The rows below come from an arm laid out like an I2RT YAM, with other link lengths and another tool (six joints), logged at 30 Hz.
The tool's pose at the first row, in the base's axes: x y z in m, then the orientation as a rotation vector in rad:
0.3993, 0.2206, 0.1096, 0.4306, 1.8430, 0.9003
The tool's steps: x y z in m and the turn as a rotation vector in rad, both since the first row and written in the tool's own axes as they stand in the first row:
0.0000, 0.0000, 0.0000, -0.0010, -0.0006, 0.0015
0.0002, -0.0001, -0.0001, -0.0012, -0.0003, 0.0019
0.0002, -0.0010, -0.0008, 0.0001, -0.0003, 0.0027
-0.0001, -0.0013, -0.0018, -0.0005, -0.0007, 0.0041
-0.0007, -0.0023, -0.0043, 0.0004, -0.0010, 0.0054
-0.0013, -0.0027, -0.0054, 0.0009, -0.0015, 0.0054
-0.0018, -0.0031, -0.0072, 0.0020, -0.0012, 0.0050
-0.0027, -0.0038, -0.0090, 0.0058, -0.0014, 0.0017
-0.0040, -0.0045, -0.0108, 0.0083, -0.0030, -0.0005
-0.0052, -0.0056, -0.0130, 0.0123, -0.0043, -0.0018
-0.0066, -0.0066, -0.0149, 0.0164, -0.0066, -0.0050
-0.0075, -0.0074, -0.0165, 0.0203, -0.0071, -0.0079
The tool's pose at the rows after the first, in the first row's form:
0.3993, 0.2206, 0.1096, 0.4316, 1.8418, 0.9020
0.3991, 0.2206, 0.1094, 0.4318, 1.8420, 0.9025
0.3986, 0.2198, 0.1089, 0.4334, 1.8426, 0.9019
0.3979, 0.2190, 0.1091, 0.4345, 1.8418, 0.9033
0.3960, 0.2170, 0.1093, 0.4364, 1.8419, 0.9032
0.3953, 0.2159, 0.1096, 0.4369, 1.8417, 0.9026
0.3940, 0.2146, 0.1100, 0.4371, 1.8426, 0.9015
0.3928, 0.2129, 0.1105, 0.4364, 1.8446, 0.8958
0.3919, 0.2109, 0.1112, 0.4364, 1.8446, 0.8915
0.3905, 0.2085, 0.1116, 0.4381, 1.8456, 0.8866
0.3895, 0.2062, 0.1122, 0.4385, 1.8458, 0.8800
0.3886, 0.2045, 0.1125, 0.4383, 1.8475, 0.8743

